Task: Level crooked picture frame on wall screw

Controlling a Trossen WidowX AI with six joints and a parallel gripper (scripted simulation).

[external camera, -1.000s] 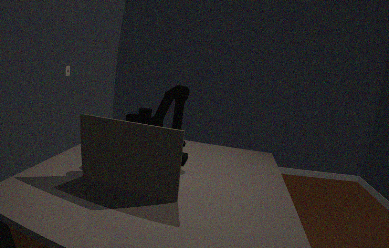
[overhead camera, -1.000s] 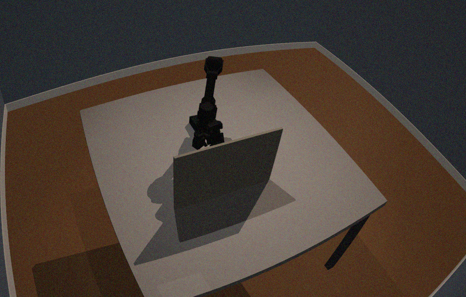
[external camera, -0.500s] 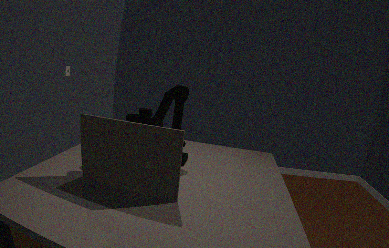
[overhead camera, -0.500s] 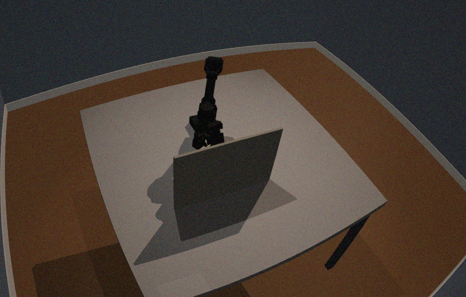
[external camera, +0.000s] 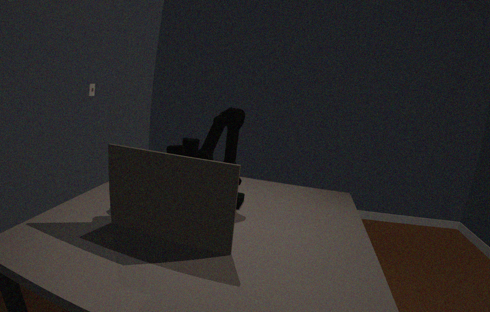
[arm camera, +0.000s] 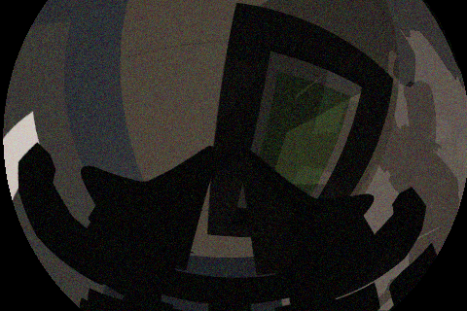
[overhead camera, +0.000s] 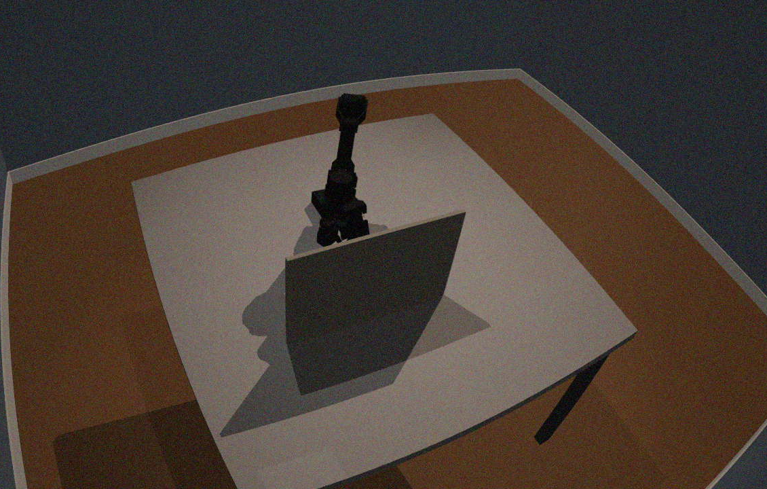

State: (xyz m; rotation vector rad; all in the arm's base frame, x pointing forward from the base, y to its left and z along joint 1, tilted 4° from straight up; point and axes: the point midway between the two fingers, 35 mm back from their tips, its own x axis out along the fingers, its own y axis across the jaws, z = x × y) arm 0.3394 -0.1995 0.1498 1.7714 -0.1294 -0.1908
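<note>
The dark picture frame lies 10 mm ahead of my gripper tip and 50 mm below it. From my gripper tip the other things lie so: wall panel 20 mm ahead, 60 mm below.
</note>
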